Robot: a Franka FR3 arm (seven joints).
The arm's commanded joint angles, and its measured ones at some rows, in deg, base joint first. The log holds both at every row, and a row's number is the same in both.
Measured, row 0:
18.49 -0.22 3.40 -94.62 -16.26 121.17 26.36
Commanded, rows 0 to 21:
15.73 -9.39 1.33 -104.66 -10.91 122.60 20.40
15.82 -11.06 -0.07 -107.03 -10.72 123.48 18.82
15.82 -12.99 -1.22 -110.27 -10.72 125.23 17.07
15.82 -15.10 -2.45 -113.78 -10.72 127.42 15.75
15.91 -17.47 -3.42 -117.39 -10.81 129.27 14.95
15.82 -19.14 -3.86 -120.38 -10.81 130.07 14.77
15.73 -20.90 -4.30 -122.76 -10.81 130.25 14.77
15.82 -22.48 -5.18 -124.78 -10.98 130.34 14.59
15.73 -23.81 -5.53 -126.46 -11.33 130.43 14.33
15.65 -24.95 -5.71 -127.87 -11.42 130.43 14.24
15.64 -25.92 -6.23 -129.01 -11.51 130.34 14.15
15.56 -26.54 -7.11 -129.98 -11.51 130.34 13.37
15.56 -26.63 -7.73 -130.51 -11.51 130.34 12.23
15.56 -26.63 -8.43 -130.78 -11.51 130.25 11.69
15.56 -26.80 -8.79 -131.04 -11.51 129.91 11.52
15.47 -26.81 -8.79 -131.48 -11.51 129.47 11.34
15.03 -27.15 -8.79 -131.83 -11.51 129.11 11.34
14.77 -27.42 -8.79 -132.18 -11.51 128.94 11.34
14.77 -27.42 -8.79 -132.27 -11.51 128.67 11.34
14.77 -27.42 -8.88 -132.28 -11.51 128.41 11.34
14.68 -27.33 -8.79 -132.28 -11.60 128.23 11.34
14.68 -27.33 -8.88 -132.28 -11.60 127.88 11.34
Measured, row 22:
15.67 -24.99 -9.41 -131.42 -12.15 128.30 12.51
